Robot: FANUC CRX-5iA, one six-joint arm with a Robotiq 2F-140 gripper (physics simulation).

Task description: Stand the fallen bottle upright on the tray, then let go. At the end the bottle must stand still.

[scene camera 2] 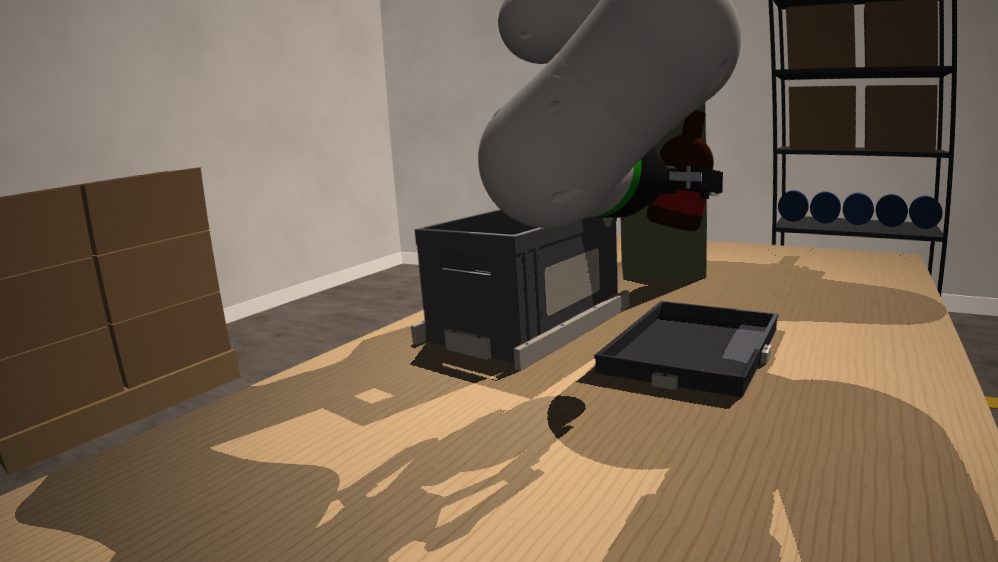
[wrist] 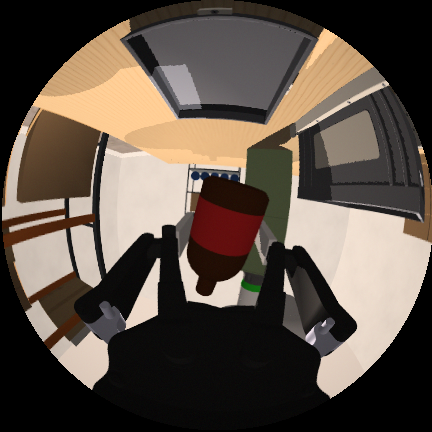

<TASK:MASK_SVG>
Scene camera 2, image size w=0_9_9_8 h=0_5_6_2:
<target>my gripper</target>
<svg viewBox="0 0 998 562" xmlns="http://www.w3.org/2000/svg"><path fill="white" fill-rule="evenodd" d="M645 207L651 204L659 195L663 193L675 194L678 190L700 192L700 199L709 199L709 195L719 196L723 192L723 172L704 168L699 164L681 169L678 168L676 163L664 162L656 150L660 161L660 180L653 198Z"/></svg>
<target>tall dark bin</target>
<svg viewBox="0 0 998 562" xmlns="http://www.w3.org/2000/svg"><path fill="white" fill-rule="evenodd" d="M617 218L613 218L611 227L604 226L602 218L586 217L579 222L564 227L538 228L520 223L500 209L415 229L426 341L446 346L444 331L447 329L490 338L491 357L514 363L514 348L618 294Z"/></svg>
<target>black tray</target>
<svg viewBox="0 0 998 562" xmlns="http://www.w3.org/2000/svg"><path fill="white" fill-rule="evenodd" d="M594 355L595 370L598 374L652 383L652 374L654 372L678 376L677 387L743 397L761 362L761 352L764 346L770 344L775 334L778 313L660 301Z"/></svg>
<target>brown bottle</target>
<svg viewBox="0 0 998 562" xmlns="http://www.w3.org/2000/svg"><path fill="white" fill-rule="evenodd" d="M648 205L646 216L651 222L681 230L696 231L700 228L707 199L700 199L700 192L678 190L675 194L663 193ZM695 110L685 118L682 135L668 140L662 147L660 155L664 162L676 163L678 168L681 169L699 164L704 168L713 170L714 159L712 151L701 139L706 113Z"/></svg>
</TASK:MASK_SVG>
